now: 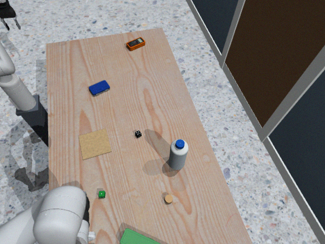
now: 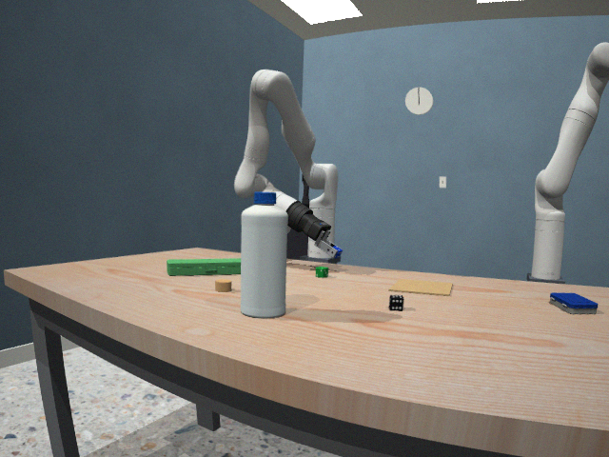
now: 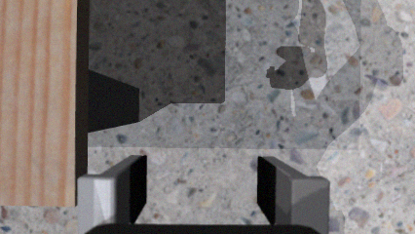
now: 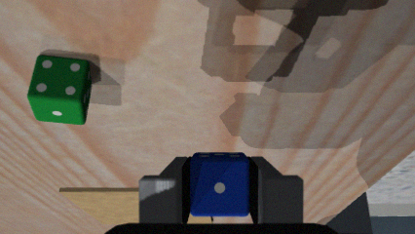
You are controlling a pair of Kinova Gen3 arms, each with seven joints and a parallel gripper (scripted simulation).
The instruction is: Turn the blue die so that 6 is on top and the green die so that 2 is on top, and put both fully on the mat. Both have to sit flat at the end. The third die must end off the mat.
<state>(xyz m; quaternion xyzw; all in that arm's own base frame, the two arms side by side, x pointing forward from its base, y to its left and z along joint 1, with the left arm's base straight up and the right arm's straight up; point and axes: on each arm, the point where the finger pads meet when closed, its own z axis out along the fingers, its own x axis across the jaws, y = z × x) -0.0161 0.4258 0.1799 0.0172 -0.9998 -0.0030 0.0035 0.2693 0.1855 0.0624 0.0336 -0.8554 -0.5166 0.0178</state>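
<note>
Now: the green die 80 mm ahead of my right hand, 10 mm to the left of it and 50 mm below it. The rest, counted from my right hand: green case 240 mm ahead, 240 mm to the right, 50 mm below; blue die 10 mm to the left; tan mat 60 mm ahead, 280 mm to the left, 60 mm below.
</note>
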